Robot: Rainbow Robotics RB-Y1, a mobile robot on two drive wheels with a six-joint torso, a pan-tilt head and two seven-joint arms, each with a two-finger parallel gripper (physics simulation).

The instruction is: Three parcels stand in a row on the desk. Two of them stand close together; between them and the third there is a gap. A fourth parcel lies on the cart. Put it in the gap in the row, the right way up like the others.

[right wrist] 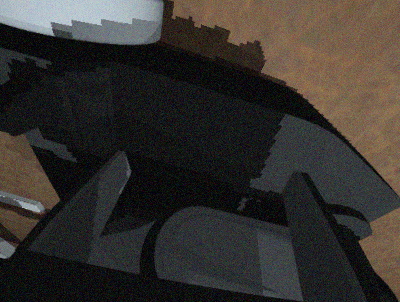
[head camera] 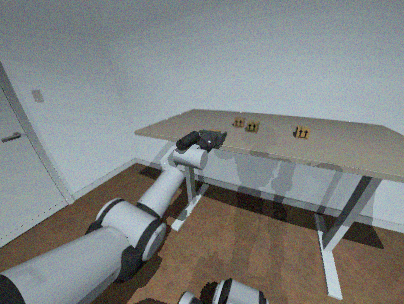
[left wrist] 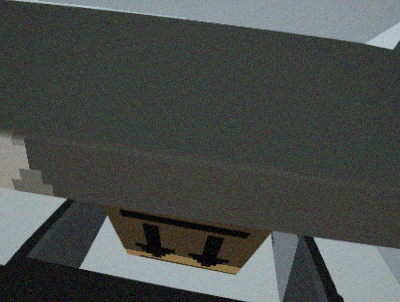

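Two parcels (head camera: 239, 122) (head camera: 252, 127) stand close together on the desk (head camera: 345, 137). A third parcel (head camera: 302, 132) stands to their right in the head view, across a gap. All three show upward arrows. A fourth parcel (head camera: 215, 131) (left wrist: 185, 240) stands near the desk's front edge, left of the row; the gripper mostly hides it in the head view. In the left wrist view it shows between the spread fingers, with space on both sides. My left gripper (head camera: 223, 136) (left wrist: 190, 220) is open at that edge, its fingertips hidden behind it. My right gripper (right wrist: 204, 171) is open and empty.
The desk's front edge (left wrist: 200, 185) crosses the left wrist view in front of the fourth parcel. Desk legs (head camera: 345, 215) stand below the top. A door (head camera: 25, 165) is at the left. The cart does not show in the head view.
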